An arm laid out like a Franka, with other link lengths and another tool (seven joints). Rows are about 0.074 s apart.
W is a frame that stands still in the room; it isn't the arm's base.
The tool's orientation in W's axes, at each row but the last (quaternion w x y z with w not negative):
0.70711, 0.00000, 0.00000, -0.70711
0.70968, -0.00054, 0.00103, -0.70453
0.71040, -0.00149, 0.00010, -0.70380
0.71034, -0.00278, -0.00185, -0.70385
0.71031, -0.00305, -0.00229, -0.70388
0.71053, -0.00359, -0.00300, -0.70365
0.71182, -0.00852, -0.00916, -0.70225
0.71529, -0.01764, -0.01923, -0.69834
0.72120, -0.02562, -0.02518, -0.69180
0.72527, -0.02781, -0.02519, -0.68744
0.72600, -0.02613, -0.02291, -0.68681
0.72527, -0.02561, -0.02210, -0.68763
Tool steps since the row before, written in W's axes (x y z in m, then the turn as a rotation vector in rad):
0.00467, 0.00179, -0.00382, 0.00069, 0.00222, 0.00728
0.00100, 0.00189, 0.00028, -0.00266, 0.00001, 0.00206
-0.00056, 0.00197, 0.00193, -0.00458, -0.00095, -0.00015
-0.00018, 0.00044, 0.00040, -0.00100, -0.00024, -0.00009
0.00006, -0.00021, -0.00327, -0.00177, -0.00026, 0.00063
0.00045, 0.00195, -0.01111, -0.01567, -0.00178, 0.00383
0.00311, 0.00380, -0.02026, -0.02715, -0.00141, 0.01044
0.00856, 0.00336, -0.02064, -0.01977, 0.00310, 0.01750
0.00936, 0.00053, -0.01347, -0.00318, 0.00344, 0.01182
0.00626, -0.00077, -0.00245, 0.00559, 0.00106, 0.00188
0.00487, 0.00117, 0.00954, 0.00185, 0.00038, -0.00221
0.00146, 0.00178, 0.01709, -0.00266, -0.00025, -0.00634
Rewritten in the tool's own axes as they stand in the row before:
-0.00179, 0.00467, -0.00382, -0.00222, 0.00069, 0.00728
-0.00188, 0.00101, 0.00028, -0.00003, -0.00266, 0.00205
-0.00197, -0.00055, 0.00193, 0.00091, -0.00459, -0.00016
-0.00044, -0.00018, 0.00040, 0.00023, -0.00100, -0.00009
0.00019, 0.00006, -0.00327, 0.00025, -0.00177, 0.00063
-0.00205, 0.00048, -0.01109, 0.00166, -0.01569, 0.00380
-0.00426, 0.00315, -0.02016, 0.00130, -0.02716, 0.01043
-0.00423, 0.00860, -0.02046, -0.00265, -0.01966, 0.01769
-0.00111, 0.00940, -0.01341, -0.00271, -0.00306, 0.01204
0.00092, 0.00622, -0.00249, -0.00062, 0.00563, 0.00196
-0.00024, 0.00487, 0.00961, -0.00043, 0.00188, -0.00217
-0.00055, 0.00144, 0.01718, -0.00032, -0.00263, -0.00635

